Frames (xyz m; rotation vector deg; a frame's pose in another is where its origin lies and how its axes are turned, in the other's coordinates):
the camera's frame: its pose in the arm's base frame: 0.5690 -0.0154 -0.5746 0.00 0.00 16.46
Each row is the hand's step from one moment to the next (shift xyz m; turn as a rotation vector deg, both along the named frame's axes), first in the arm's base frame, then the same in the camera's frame.
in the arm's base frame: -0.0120 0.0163 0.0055 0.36 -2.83 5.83
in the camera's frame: -0.0069 0.0190 0.0055 -0.46 -2.82 5.83
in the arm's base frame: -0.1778 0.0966 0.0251 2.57 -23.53 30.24
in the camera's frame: -0.1431 0.1430 0.0251 -4.20 -23.29 30.24
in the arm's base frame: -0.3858 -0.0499 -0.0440 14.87 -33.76 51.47
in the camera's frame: -0.3841 0.0615 -0.0440 4.69 -36.59 51.47
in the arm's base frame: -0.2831 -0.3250 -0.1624 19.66 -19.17 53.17
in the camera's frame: -0.3636 -0.2315 -0.1624 13.42 -23.95 53.17
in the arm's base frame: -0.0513 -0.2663 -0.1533 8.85 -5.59 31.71
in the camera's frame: -0.1247 -0.2409 -0.1533 6.90 -7.87 31.71
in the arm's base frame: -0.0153 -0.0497 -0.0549 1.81 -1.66 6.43
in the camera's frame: -0.0288 -0.0433 -0.0549 1.27 -2.10 6.43
